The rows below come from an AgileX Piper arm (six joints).
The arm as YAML. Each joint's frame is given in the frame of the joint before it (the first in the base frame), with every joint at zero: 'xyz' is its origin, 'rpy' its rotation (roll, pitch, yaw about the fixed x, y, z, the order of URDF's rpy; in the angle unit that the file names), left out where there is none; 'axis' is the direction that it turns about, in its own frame. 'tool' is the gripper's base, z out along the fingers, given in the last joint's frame.
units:
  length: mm
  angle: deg
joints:
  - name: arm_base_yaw
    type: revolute
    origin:
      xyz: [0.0, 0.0, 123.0]
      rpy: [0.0, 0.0, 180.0]
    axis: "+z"
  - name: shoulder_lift
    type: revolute
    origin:
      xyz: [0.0, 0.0, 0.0]
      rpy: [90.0, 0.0, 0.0]
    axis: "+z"
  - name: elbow
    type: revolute
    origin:
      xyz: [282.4, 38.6, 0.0]
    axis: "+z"
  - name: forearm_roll
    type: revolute
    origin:
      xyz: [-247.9, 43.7, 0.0]
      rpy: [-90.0, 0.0, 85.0]
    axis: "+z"
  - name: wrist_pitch
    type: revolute
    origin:
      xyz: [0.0, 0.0, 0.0]
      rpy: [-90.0, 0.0, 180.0]
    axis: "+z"
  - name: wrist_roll
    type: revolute
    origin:
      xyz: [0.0, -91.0, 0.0]
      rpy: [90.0, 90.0, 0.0]
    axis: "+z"
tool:
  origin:
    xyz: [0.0, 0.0, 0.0]
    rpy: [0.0, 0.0, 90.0]
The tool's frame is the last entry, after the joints.
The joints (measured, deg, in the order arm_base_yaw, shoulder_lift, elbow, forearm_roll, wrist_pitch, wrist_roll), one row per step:
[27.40, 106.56, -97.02, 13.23, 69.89, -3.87]
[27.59, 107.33, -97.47, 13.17, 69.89, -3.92]
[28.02, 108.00, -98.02, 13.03, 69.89, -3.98]
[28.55, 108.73, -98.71, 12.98, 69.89, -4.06]
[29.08, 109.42, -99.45, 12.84, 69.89, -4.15]
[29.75, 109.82, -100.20, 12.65, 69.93, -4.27]
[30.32, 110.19, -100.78, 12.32, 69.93, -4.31]
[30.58, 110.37, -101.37, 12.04, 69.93, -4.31]
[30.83, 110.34, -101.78, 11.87, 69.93, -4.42]
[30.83, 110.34, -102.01, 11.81, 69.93, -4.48]
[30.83, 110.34, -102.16, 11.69, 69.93, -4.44]
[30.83, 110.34, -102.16, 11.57, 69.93, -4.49]
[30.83, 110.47, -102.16, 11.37, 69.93, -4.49]
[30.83, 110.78, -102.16, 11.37, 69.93, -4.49]
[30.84, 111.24, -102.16, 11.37, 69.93, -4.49]
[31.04, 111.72, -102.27, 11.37, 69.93, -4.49]
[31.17, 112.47, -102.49, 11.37, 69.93, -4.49]
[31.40, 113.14, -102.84, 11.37, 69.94, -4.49]
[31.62, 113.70, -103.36, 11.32, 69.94, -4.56]
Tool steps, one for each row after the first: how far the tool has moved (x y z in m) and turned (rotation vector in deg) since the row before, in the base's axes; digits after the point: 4 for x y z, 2 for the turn. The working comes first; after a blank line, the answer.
Tool pose at each row, in the base's axes (x y z in m, rotation vector in deg; the steps are taken from these numbers as rounded here):
[0.3406, 0.1986, 0.2993, -40.71, 160.83, 23.19]
[0.3427, 0.2010, 0.2961, -41.10, 161.07, 23.06]
[0.3437, 0.2048, 0.2941, -41.85, 161.04, 22.90]
[0.3447, 0.2094, 0.2923, -42.74, 160.90, 22.89]
[0.3456, 0.2139, 0.2909, -43.66, 160.65, 22.78]
[0.3451, 0.2188, 0.2916, -44.81, 160.07, 22.68]
[0.3448, 0.2228, 0.2916, -45.75, 159.63, 22.36]
[0.3452, 0.2247, 0.2931, -46.14, 159.11, 22.11]
[0.3447, 0.2262, 0.2953, -46.63, 158.51, 22.01]
[0.3451, 0.2263, 0.2964, -46.69, 158.24, 21.97]
[0.3453, 0.2263, 0.2971, -46.65, 158.10, 21.85]
[0.3454, 0.2261, 0.2970, -46.75, 158.05, 21.67]
[0.3459, 0.2261, 0.2960, -46.82, 158.16, 21.36]
[0.3467, 0.2265, 0.2938, -46.87, 158.47, 21.28]
[0.3478, 0.2273, 0.2905, -46.96, 158.92, 21.16]
[0.3484, 0.2293, 0.2875, -47.30, 159.23, 21.10]
[0.3499, 0.2314, 0.2831, -47.56, 159.72, 20.98]
[0.3510, 0.2340, 0.2799, -47.94, 159.98, 20.93]
[0.3521, 0.2365, 0.2782, -48.37, 159.90, 20.88]

[0.0021, 0.0024, -0.0032, -0.20, 0.23, 0.24]
[0.0010, 0.0038, -0.0020, -0.19, 0.02, 0.50]
[0.0010, 0.0046, -0.0018, -0.08, -0.01, 0.61]
[0.0009, 0.0045, -0.0014, -0.11, -0.14, 0.63]
[-0.0005, 0.0049, 0.0007, -0.03, -0.40, 0.80]
[-0.0003, 0.0040, 0.0000, -0.18, -0.36, 0.64]
[0.0004, 0.0019, 0.0015, -0.04, -0.49, 0.28]
[-0.0005, 0.0015, 0.0022, 0.07, -0.50, 0.37]
[0.0004, 0.0001, 0.0011, 0.06, -0.25, 0.06]
[0.0002, 0.0000, 0.0007, -0.02, -0.17, -0.03]
[0.0001, -0.0002, -0.0001, -0.11, -0.08, 0.05]
[0.0005, 0.0000, -0.0010, -0.24, 0.02, 0.01]
[0.0008, 0.0004, -0.0022, -0.16, 0.27, 0.00]
[0.0011, 0.0008, -0.0033, -0.24, 0.39, 0.01]
[0.0006, 0.0020, -0.0030, -0.19, 0.32, 0.20]
[0.0015, 0.0021, -0.0044, -0.28, 0.45, 0.13]
[0.0011, 0.0026, -0.0032, -0.17, 0.29, 0.23]
[0.0011, 0.0025, -0.0017, -0.07, -0.02, 0.29]

